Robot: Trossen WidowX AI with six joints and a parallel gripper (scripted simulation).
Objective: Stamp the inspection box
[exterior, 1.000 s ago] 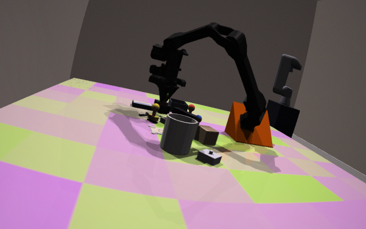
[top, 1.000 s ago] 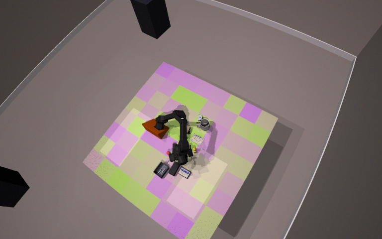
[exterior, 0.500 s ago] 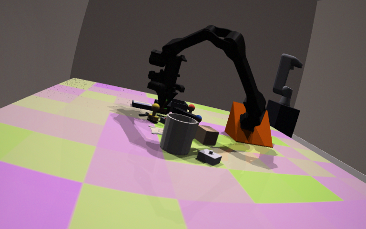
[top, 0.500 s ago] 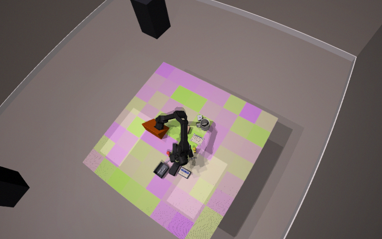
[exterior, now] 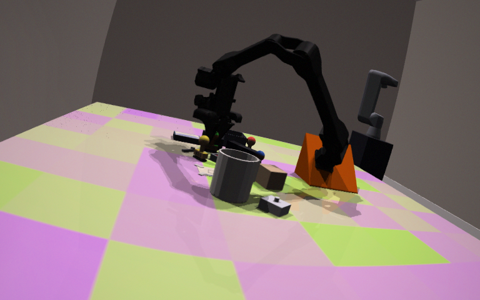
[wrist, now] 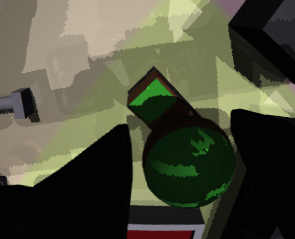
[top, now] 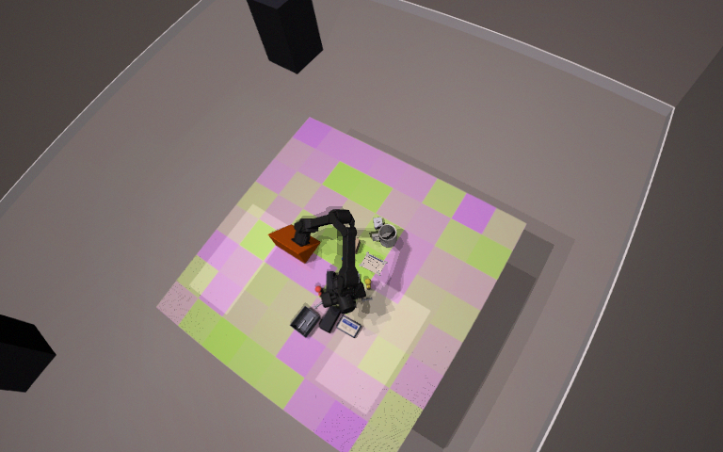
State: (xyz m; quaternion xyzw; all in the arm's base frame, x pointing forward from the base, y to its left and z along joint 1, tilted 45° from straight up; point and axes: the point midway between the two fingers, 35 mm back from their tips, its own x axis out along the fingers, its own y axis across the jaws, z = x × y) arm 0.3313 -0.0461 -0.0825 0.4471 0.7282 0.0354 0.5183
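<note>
My gripper tip is now 10 mm above the green-knobbed stamp. From my gripper tip the other things lie so: red ink pad (90 mm to the left, 50 mm behind, 20 mm below); dark block (100 mm behind, 10 mm to the left, 10 mm below); yellow-knobbed stamp (120 mm to the left, 30 mm ahead, 10 mm below).
</note>
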